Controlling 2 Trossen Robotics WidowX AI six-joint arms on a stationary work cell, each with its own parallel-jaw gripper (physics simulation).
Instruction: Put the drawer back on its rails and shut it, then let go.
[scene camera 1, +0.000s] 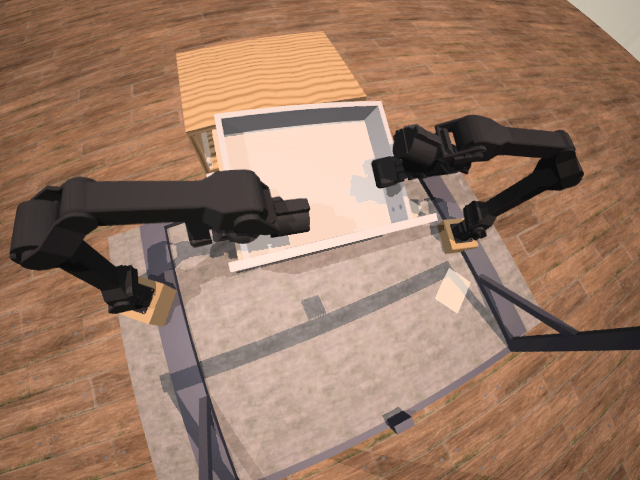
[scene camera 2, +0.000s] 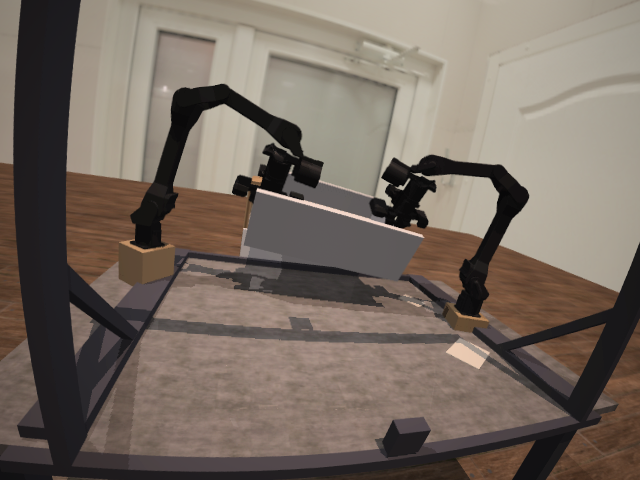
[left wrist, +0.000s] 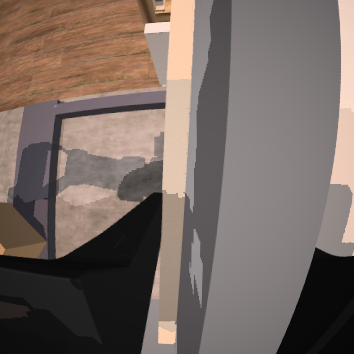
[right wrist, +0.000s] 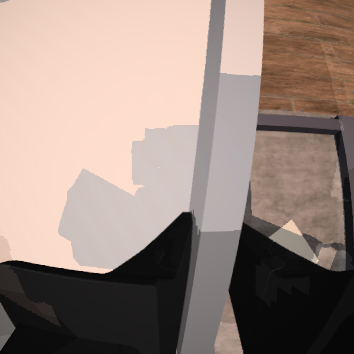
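Where they show: left gripper, fingertip midpoint: (left wrist: 185, 202); right gripper, fingertip midpoint: (right wrist: 204, 220); left arm's base, origin of the base link: (scene camera 1: 138, 297) (scene camera 2: 147, 244); right arm's base, origin of the base link: (scene camera 1: 461, 233) (scene camera 2: 467, 311).
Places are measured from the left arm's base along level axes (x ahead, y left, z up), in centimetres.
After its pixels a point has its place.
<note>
The white open drawer (scene camera 1: 310, 180) @[x 33.4, y 36.6, z 9.3 cm] (scene camera 2: 330, 237) @[x 41.3, y 21.3, z 9.8 cm] (left wrist: 280, 150) (right wrist: 230, 150) @[x 51.0, y 46.3, z 15.4 cm] is held up off the work surface, its front panel lower at the picture's right end in scene camera 2. Its back end overlaps the front edge of the wooden cabinet (scene camera 1: 268, 77) @[x 15.8, y 59.4, z 18.0 cm] in scene camera 1; the rails and the gap between them are mostly hidden. My left gripper (scene camera 1: 227, 240) (scene camera 2: 268, 191) (left wrist: 185, 202) @[x 19.8, y 21.9, z 10.0 cm] is shut on the drawer's left side wall. My right gripper (scene camera 1: 398, 175) @[x 51.6, y 44.4, z 10.8 cm] (scene camera 2: 400, 214) (right wrist: 204, 220) @[x 51.6, y 44.4, z 10.8 cm] is shut on its right side wall.
A dark metal frame (scene camera 1: 180, 330) (scene camera 2: 258, 462) borders the grey work surface (scene camera 1: 336, 382) @[x 52.1, y -7.2, z -10.1 cm] (scene camera 2: 258, 392) @[x 46.3, y -14.6, z -10.1 cm]. A small dark block (scene camera 1: 398, 419) @[x 68.8, y -12.9, z -6.5 cm] (scene camera 2: 406, 436) @[x 69.5, y -15.4, z -5.3 cm] sits on the front rail. A pale panel (scene camera 2: 244, 242) (left wrist: 157, 45) shows low beside the drawer's left side.
</note>
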